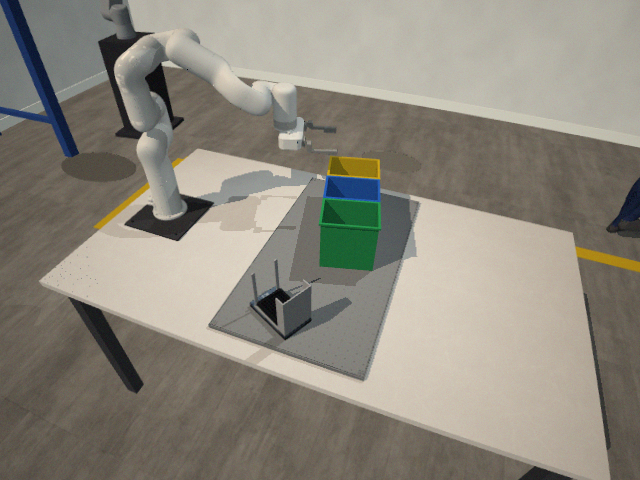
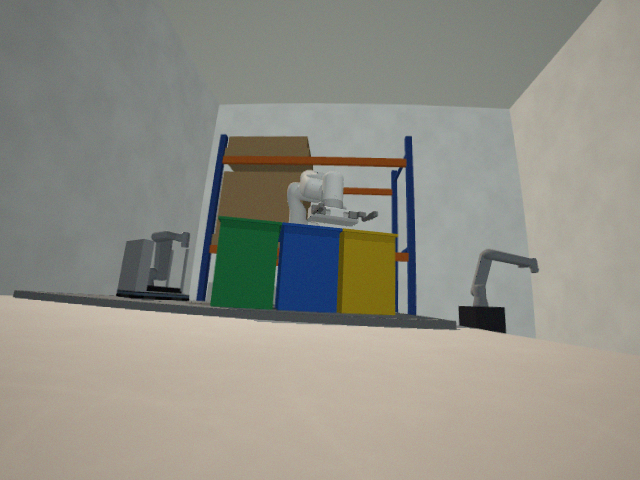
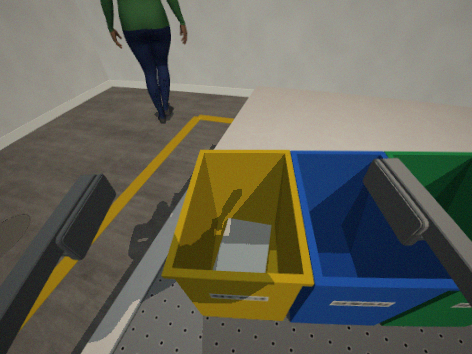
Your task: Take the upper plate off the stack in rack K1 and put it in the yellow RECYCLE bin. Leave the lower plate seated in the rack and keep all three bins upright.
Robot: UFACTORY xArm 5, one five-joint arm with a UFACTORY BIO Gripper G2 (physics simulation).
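Places are measured from the arm's base along level axes (x right, y ahead, z up), in metres.
Pixels of known places: end effector, tool point: [image 1: 330, 140] [image 2: 346, 212] [image 3: 237, 206]; arm's base, origin of the base link: [image 1: 170, 210].
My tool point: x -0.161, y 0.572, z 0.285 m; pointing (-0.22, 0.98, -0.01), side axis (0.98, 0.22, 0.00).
Observation:
For each thing: its top centre in the pictures, then the offset to it from my tool point. Level surfaces: height alone.
- yellow RECYCLE bin, middle of its top: [image 3: 240, 197] [image 2: 358, 239] [image 1: 354, 167] dz -0.099, dx -0.018, dy +0.086 m
- pale plate, middle of its top: [image 3: 242, 251] dz -0.262, dx -0.022, dy +0.098 m
- blue bin, middle of its top: [image 3: 359, 200] [image 2: 306, 234] [image 1: 352, 188] dz -0.099, dx +0.112, dy +0.102 m
- green bin, middle of its top: [image 2: 252, 229] [image 1: 350, 212] dz -0.099, dx +0.241, dy +0.119 m
- Rack K1, middle of its top: [image 1: 277, 278] [image 2: 162, 245] dz -0.130, dx +0.522, dy -0.022 m
- black gridded plate, middle of its top: [image 1: 282, 307] [image 2: 152, 286] dz -0.245, dx +0.527, dy -0.013 m
- grey perforated mat, its level: dz -0.279 m
- white table, its level: dz -0.292 m
My gripper [image 1: 336, 140] [image 2: 346, 212] [image 3: 242, 207] is open and empty, above the bins and on the robot's side of them. The yellow RECYCLE bin [image 1: 354, 166] [image 2: 368, 273] [image 3: 250, 287] stands upright. A pale plate [image 3: 242, 255] lies inside it, low down; its far part is shaded. The blue bin [image 1: 351, 188] [image 2: 309, 268] [image 3: 310, 300] and the green bin [image 1: 347, 248] [image 2: 245, 266] [image 3: 435, 312] stand upright beside it in a row. Rack K1 [image 1: 297, 308] [image 2: 135, 268] holds a black gridded plate [image 1: 267, 305] low between its posts and grey walls.
The bins and rack stand on a grey perforated mat [image 1: 330, 335] on the white table [image 1: 480, 310]. Beyond the table stand a second arm on a black pedestal [image 2: 480, 318] and a blue and orange shelf unit [image 2: 412, 222]. A person [image 3: 150, 50] is on the floor beyond the table.

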